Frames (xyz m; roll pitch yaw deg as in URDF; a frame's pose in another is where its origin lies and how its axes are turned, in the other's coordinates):
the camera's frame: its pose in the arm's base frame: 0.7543 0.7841 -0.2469 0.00 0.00 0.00
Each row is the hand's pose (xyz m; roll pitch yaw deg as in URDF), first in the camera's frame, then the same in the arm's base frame.
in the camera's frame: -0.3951 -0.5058 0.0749 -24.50 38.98 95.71
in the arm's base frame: 0.3592 0.2783 -0.1720 -24.50 38.98 95.71
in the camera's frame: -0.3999 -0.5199 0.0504 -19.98 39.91 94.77
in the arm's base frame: 0.3544 0.2642 -0.1965 -19.98 39.91 94.77
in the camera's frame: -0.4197 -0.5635 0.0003 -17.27 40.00 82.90
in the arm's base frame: 0.3346 0.2206 -0.2466 -17.27 40.00 82.90
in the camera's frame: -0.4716 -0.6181 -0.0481 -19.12 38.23 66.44
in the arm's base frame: 0.2827 0.1660 -0.2950 -19.12 38.23 66.44
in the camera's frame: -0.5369 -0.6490 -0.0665 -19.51 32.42 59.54
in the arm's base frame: 0.2174 0.1351 -0.3134 -19.51 32.42 59.54
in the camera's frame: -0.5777 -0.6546 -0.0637 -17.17 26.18 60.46
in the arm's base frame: 0.1766 0.1295 -0.3106 -17.17 26.18 60.46
